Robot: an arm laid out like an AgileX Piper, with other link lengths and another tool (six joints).
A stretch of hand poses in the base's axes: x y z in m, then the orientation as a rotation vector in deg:
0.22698 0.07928 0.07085 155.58 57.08 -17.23
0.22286 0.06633 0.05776 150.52 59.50 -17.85
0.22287 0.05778 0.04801 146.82 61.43 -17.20
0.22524 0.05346 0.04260 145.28 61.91 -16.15
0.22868 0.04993 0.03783 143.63 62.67 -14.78
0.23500 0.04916 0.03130 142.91 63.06 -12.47
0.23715 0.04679 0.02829 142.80 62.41 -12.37
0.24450 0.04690 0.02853 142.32 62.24 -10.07
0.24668 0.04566 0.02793 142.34 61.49 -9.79
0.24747 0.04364 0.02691 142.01 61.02 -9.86
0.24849 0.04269 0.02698 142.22 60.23 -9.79
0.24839 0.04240 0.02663 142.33 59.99 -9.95
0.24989 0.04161 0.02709 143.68 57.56 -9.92
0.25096 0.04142 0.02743 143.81 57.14 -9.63
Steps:
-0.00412 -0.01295 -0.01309 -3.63 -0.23 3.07
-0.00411 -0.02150 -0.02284 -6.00 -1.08 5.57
-0.00174 -0.02582 -0.02825 -6.98 -2.03 6.51
0.00170 -0.02935 -0.03302 -7.88 -3.18 7.69
0.00802 -0.03012 -0.03955 -7.95 -4.85 8.41
0.01017 -0.03249 -0.04256 -8.29 -5.08 8.06
0.01752 -0.03238 -0.04232 -8.35 -6.81 8.35
0.01970 -0.03362 -0.04292 -8.59 -7.16 7.90
0.02049 -0.03564 -0.04394 -9.08 -7.29 7.72
0.02151 -0.03659 -0.04387 -9.20 -7.46 7.16
0.02141 -0.03688 -0.04422 -9.24 -7.37 6.96
0.02291 -0.03767 -0.04376 -9.02 -7.59 4.96
0.02398 -0.03786 -0.04342 -9.01 -7.85 4.67

